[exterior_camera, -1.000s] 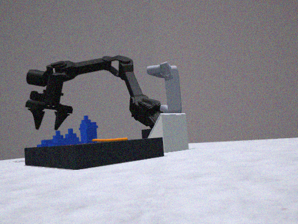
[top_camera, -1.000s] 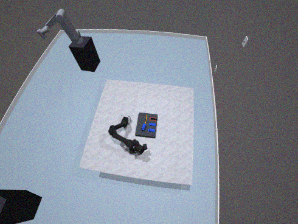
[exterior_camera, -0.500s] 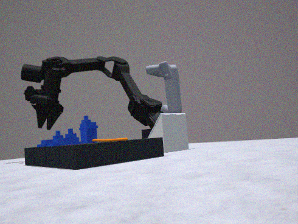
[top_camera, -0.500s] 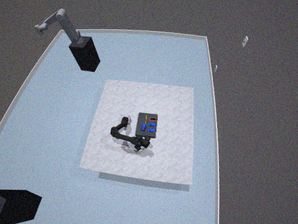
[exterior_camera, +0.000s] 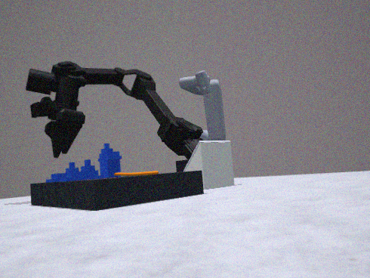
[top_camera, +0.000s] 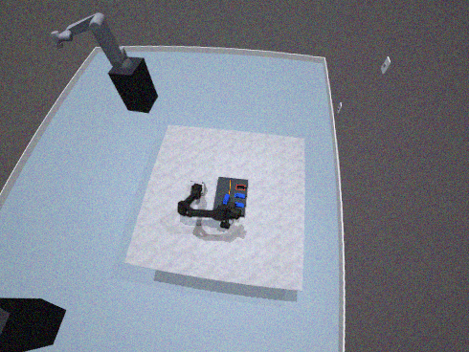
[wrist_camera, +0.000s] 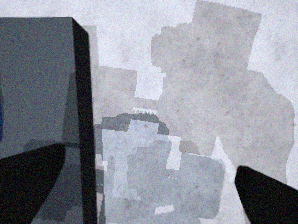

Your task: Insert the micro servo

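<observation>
Right now the robot deck is 200 mm to the left of my gripper tip, 90 mm below it and 90 mm behind it.
</observation>
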